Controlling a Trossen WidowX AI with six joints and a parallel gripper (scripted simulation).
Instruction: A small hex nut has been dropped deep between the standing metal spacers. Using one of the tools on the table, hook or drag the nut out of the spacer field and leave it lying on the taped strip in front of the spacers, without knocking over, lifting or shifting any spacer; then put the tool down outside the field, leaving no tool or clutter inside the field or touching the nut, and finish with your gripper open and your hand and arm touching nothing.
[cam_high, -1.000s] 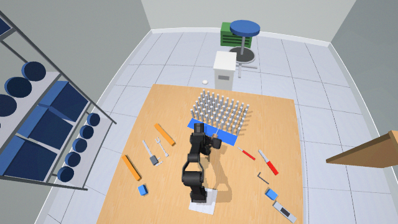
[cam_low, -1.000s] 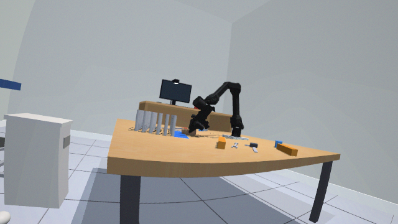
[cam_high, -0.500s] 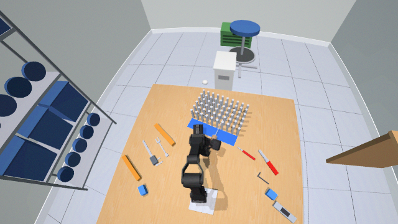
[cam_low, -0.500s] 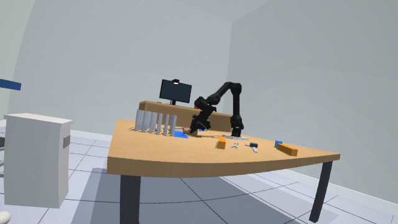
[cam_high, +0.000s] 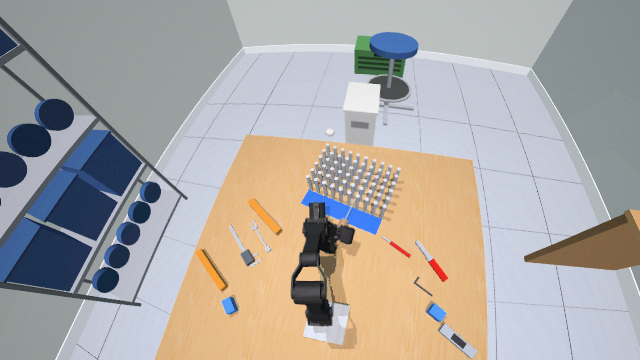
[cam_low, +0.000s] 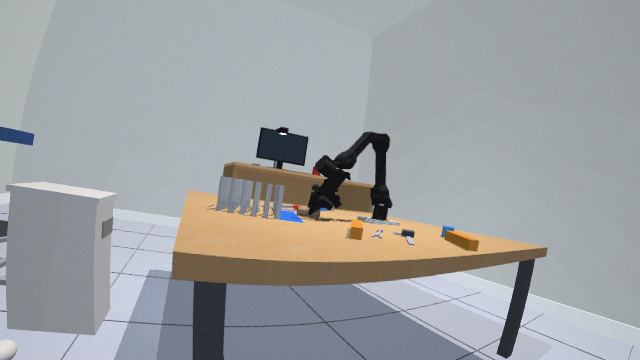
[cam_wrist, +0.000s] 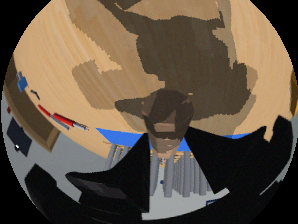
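The blue taped strip lies 9 cm ahead of my gripper tip, 2 cm below it and 1 cm to the left of it. The rest, counted from my gripper tip: red screwdriver: 22 cm to the right, 3 cm behind, 1 cm below; brown-handled hook tool: 10 cm ahead, 3 cm to the right; small wrench: 35 cm to the left, 8 cm behind, 1 cm below.
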